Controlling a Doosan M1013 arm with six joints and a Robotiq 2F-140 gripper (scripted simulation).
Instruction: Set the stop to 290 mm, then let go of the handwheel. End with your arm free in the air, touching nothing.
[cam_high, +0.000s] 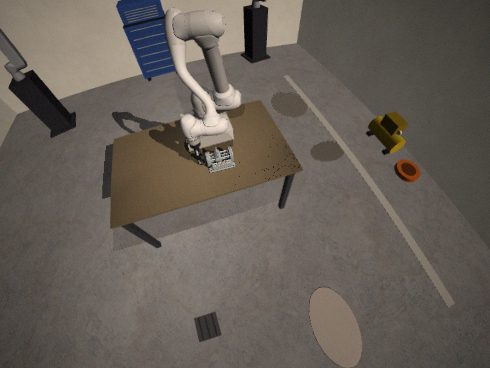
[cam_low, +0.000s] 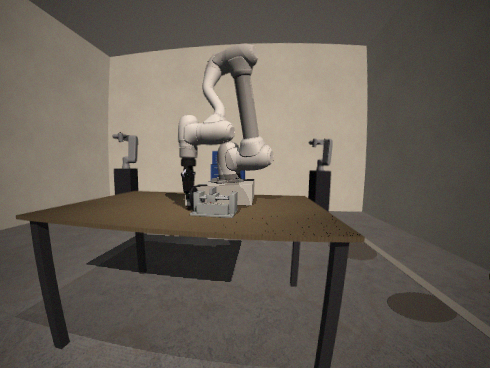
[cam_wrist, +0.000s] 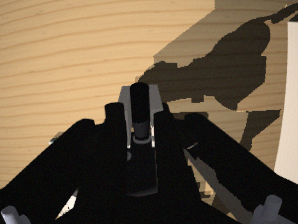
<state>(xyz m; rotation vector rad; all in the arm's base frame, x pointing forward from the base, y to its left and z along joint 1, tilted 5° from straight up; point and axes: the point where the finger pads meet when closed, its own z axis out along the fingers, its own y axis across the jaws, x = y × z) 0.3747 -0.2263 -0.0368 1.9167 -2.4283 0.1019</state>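
My gripper is now 12 cm to the right of the grey stop fixture, 6 cm short of it and 3 cm below it. Also, from my hand: black handwheel handle 2 cm below.
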